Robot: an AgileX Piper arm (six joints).
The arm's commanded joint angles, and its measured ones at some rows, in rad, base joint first. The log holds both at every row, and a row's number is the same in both.
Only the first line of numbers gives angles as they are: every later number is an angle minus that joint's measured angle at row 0.
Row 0, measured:
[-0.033 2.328 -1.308 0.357 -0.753 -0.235]
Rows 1 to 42, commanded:
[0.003 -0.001 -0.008 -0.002 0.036 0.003]
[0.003 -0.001 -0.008 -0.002 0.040 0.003]
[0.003 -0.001 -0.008 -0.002 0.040 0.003]
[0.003 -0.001 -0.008 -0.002 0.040 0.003]
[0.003 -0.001 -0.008 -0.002 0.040 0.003]
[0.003 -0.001 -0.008 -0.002 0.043 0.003]
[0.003 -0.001 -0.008 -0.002 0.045 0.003]
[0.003 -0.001 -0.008 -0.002 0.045 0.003]
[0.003 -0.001 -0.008 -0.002 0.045 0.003]
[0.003 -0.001 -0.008 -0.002 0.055 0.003]
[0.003 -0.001 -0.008 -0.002 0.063 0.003]
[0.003 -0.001 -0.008 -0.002 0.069 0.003]
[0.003 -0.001 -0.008 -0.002 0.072 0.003]
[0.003 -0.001 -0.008 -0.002 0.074 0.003]
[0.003 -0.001 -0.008 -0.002 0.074 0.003]
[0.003 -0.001 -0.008 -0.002 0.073 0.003]
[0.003 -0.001 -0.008 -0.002 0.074 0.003]
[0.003 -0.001 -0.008 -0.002 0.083 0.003]
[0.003 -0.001 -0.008 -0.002 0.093 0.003]
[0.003 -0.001 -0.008 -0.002 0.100 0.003]
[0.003 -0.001 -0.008 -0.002 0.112 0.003]
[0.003 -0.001 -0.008 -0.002 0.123 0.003]
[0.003 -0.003 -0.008 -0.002 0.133 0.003]
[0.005 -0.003 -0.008 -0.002 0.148 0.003]
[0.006 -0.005 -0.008 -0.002 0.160 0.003]
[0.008 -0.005 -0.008 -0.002 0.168 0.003]
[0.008 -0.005 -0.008 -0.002 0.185 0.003]
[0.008 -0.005 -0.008 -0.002 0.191 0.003]
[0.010 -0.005 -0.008 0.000 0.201 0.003]
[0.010 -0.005 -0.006 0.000 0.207 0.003]
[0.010 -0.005 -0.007 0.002 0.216 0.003]
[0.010 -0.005 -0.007 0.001 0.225 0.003]
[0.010 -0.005 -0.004 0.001 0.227 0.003]
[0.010 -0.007 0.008 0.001 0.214 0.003]
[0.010 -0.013 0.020 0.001 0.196 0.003]
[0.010 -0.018 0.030 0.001 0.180 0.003]
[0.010 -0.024 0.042 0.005 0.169 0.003]
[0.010 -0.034 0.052 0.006 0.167 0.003]
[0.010 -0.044 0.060 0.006 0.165 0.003]
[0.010 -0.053 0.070 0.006 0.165 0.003]
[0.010 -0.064 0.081 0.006 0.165 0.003]
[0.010 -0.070 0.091 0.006 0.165 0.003]
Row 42, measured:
[0.008 -0.025 0.058 0.001 0.194 0.000]
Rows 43 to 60, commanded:
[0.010 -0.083 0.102 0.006 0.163 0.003]
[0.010 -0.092 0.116 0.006 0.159 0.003]
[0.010 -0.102 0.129 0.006 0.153 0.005]
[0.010 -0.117 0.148 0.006 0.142 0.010]
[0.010 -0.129 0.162 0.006 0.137 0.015]
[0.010 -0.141 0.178 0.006 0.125 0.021]
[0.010 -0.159 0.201 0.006 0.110 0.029]
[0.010 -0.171 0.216 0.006 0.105 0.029]
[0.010 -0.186 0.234 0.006 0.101 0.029]
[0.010 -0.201 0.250 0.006 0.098 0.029]
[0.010 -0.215 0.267 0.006 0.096 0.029]
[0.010 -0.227 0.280 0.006 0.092 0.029]
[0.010 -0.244 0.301 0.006 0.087 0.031]
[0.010 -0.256 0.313 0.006 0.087 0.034]
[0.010 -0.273 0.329 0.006 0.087 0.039]
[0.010 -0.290 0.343 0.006 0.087 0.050]
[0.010 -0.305 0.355 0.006 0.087 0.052]
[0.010 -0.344 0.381 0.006 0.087 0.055]
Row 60, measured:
[0.008 -0.257 0.321 0.002 0.109 0.036]
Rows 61 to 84, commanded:
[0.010 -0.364 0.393 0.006 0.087 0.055]
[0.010 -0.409 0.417 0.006 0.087 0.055]
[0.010 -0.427 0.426 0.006 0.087 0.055]
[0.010 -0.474 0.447 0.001 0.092 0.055]
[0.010 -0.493 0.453 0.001 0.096 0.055]
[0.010 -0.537 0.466 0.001 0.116 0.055]
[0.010 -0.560 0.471 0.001 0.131 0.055]
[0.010 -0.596 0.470 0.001 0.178 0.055]
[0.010 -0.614 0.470 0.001 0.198 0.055]
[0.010 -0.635 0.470 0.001 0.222 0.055]
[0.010 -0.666 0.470 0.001 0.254 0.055]
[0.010 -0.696 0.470 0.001 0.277 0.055]
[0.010 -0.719 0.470 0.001 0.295 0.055]
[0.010 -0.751 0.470 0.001 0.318 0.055]
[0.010 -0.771 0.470 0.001 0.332 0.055]
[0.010 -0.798 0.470 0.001 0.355 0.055]
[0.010 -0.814 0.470 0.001 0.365 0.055]
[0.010 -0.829 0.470 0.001 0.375 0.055]
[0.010 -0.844 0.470 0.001 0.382 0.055]
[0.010 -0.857 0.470 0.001 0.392 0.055]
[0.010 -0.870 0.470 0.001 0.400 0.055]
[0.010 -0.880 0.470 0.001 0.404 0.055]
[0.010 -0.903 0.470 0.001 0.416 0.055]
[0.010 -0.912 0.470 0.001 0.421 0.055]
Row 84, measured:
[0.008 -0.870 0.466 0.002 0.398 0.053]
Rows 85 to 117, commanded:
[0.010 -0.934 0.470 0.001 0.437 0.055]
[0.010 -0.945 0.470 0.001 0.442 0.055]
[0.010 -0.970 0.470 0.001 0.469 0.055]
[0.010 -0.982 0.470 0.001 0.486 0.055]
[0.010 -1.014 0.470 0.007 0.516 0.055]
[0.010 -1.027 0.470 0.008 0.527 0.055]
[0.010 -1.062 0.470 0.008 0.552 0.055]
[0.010 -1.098 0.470 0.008 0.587 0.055]
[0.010 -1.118 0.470 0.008 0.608 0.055]
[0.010 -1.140 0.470 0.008 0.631 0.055]
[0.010 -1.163 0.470 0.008 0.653 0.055]
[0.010 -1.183 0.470 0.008 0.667 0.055]
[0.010 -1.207 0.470 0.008 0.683 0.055]
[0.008 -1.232 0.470 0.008 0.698 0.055]
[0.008 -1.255 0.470 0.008 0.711 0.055]
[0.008 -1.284 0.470 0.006 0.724 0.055]
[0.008 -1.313 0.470 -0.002 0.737 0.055]
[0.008 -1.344 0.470 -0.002 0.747 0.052]
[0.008 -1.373 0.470 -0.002 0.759 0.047]
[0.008 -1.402 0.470 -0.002 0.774 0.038]
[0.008 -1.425 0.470 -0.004 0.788 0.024]
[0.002 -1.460 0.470 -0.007 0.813 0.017]
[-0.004 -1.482 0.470 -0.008 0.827 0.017]
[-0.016 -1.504 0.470 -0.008 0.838 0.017]
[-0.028 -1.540 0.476 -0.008 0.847 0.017]
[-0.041 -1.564 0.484 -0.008 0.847 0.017]
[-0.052 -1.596 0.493 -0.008 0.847 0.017]
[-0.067 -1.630 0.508 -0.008 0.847 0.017]
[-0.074 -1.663 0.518 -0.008 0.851 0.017]
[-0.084 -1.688 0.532 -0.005 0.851 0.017]
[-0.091 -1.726 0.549 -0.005 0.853 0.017]
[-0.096 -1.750 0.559 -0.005 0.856 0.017]
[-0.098 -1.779 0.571 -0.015 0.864 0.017]
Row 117, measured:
[-0.075 -1.677 0.526 0.002 0.844 0.028]
